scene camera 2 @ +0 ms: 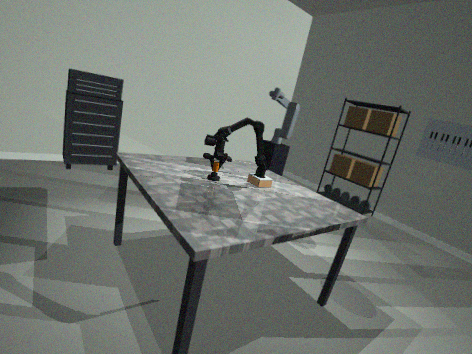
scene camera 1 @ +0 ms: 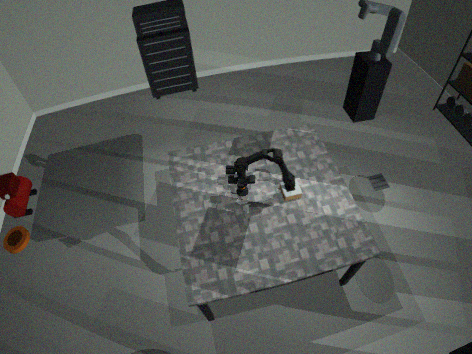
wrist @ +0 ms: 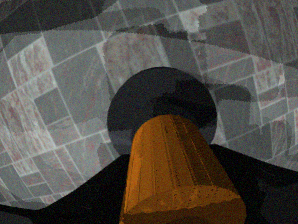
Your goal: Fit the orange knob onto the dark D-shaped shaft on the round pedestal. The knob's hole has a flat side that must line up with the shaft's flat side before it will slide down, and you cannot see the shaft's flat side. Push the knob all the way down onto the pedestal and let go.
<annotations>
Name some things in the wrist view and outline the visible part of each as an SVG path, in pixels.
The gripper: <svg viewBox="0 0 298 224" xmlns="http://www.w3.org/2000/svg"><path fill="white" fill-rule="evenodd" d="M130 156L121 155L116 157L113 163L110 163L108 167L104 167L101 172L97 172L96 176L90 177L90 180L85 181L81 186L77 186L77 189L73 189L73 192L48 205L47 208L32 210L0 205L0 224L118 224L121 217L122 196L124 196L126 172L128 172ZM209 144L212 152L217 156L217 160L220 161L221 167L225 168L223 171L227 173L227 177L230 177L231 184L234 184L234 188L237 188L235 190L238 190L239 196L245 202L246 220L243 224L298 224L297 171L265 163L265 161L246 156L245 153L242 155L242 153L231 151L231 149L221 147L221 145Z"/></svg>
An orange knob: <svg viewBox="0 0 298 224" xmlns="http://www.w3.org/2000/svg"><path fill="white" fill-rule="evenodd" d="M142 125L140 131L136 133L133 139L128 172L126 172L124 196L122 196L121 217L118 224L243 224L245 222L245 202L239 196L238 190L235 190L237 188L234 188L234 184L231 184L230 177L227 177L227 173L223 171L225 168L221 167L217 156L214 155L212 148L206 143L204 136L198 131L193 121L186 120L181 116L165 115L158 116L156 119L149 120L148 123Z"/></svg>
</annotations>
